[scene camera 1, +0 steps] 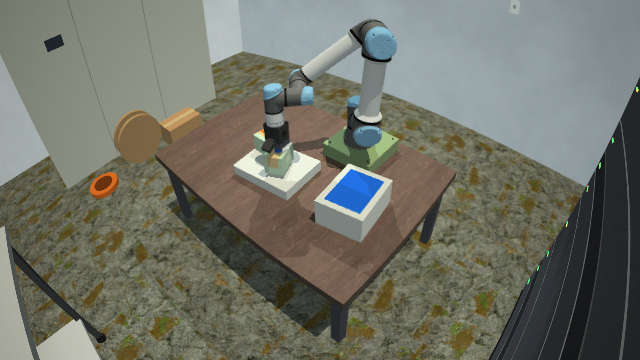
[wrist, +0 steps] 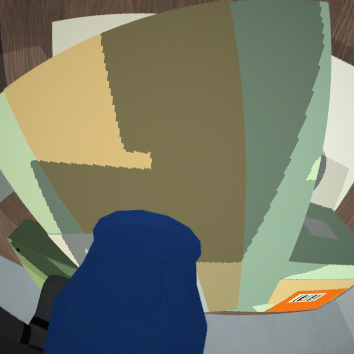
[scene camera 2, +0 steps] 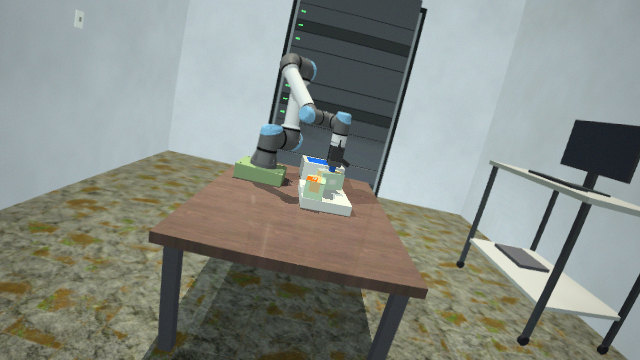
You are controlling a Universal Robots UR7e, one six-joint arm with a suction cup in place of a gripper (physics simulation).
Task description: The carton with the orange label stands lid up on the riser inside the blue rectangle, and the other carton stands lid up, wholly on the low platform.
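Observation:
The plain pale green carton (scene camera 1: 281, 166) (scene camera 2: 335, 181) (wrist: 175, 123) with tan tape on its lid is upright at the low white platform (scene camera 1: 286, 186) (scene camera 2: 326, 206) (wrist: 70, 28). My gripper (scene camera 1: 276, 150) (scene camera 2: 331, 168) (wrist: 147, 228), a blue suction cup, sits on its lid and holds it. I cannot tell whether the carton rests on the platform or hangs just above it. The carton with the orange label (scene camera 1: 259, 139) (scene camera 2: 313, 190) (wrist: 309, 298) stands lid up on the same platform, close beside it. The white riser (scene camera 1: 340, 219) (scene camera 2: 306, 166) with the blue rectangle (scene camera 1: 353, 190) (scene camera 2: 316, 159) on top bears nothing.
The arm's green base (scene camera 1: 360, 152) (scene camera 2: 259, 172) stands at the back of the brown table (scene camera 1: 291, 241) (scene camera 2: 277, 232). On the floor are a cardboard box (scene camera 1: 181, 124), wooden discs (scene camera 1: 136, 136) and an orange bowl (scene camera 1: 103, 184). A dark rack (scene camera 2: 358, 67) and a cart (scene camera 2: 559, 192) stand nearby.

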